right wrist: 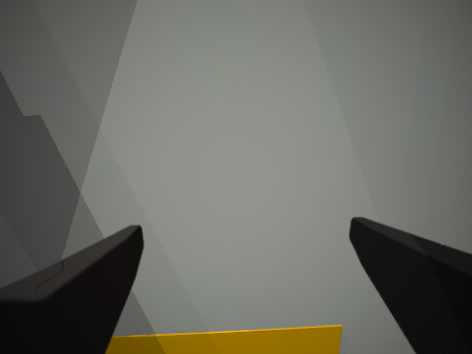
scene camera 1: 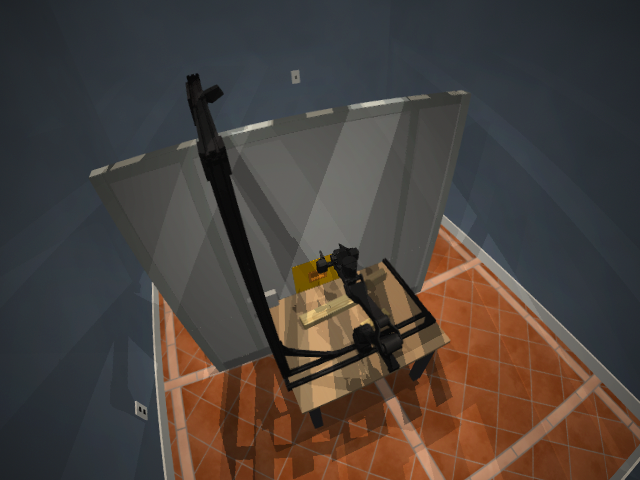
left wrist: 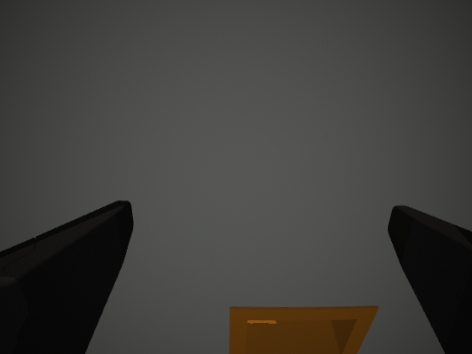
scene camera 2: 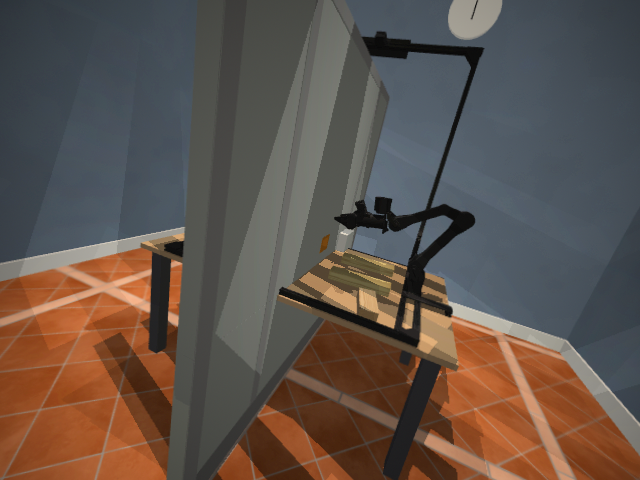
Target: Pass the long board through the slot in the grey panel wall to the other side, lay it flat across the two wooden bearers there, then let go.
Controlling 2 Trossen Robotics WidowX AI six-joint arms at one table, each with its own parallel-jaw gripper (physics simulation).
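Frame: origin at the left arm's base, x right, y ahead, z up, level; centimetres.
Seen in the pictures: left gripper, fingertip midpoint: (left wrist: 263, 216) (scene camera 2: 337, 216); right gripper, fingertip midpoint: (right wrist: 248, 231) (scene camera 1: 329, 247); left arm's base, origin of the base link: (scene camera 2: 412, 290); right arm's base, origin of the base link: (scene camera 1: 363, 347).
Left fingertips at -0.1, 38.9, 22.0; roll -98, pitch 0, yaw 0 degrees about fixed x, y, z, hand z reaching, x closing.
Pixels of each thing's top centre, then the offset from my left fingertips to it, as dx, dy, dz.
- long board, middle of its top: (scene camera 1: 330, 307) +4.8, +27.2, -20.0
- pale wooden block, middle of its top: (scene camera 2: 368, 299) -26.2, -24.3, -20.1
- brown wooden piece, middle of its top: (scene camera 1: 375, 275) -23.7, +20.7, -17.6
The long board (scene camera 1: 324, 312) lies on the table, roughly parallel to the grey panel wall (scene camera 1: 310, 196) (scene camera 2: 330, 180). A yellow frame (scene camera 1: 300, 282) (right wrist: 225, 343) surrounds the slot on this side; the other side's frame is orange (scene camera 2: 322, 246) (left wrist: 238, 332). Two yellowish bearers (scene camera 2: 368, 262) (scene camera 2: 359, 280) lie side by side on the other table. My right gripper (scene camera 1: 347, 249) (right wrist: 248, 231) is open and empty, facing the wall above the yellow frame. My left gripper (scene camera 2: 337, 219) (left wrist: 263, 216) is open and empty, facing the wall above the orange frame. My right arm hides part of the board's surroundings.
A pale wooden block (scene camera 2: 367, 303) lies near the bearers. A brown wooden piece (scene camera 1: 378, 279) lies by the wall behind my right arm. A white box (scene camera 1: 270, 298) (scene camera 2: 344, 240) stands by the wall on each side. Black rails (scene camera 1: 408, 289) (scene camera 2: 348, 316) edge the tables, with tall camera posts.
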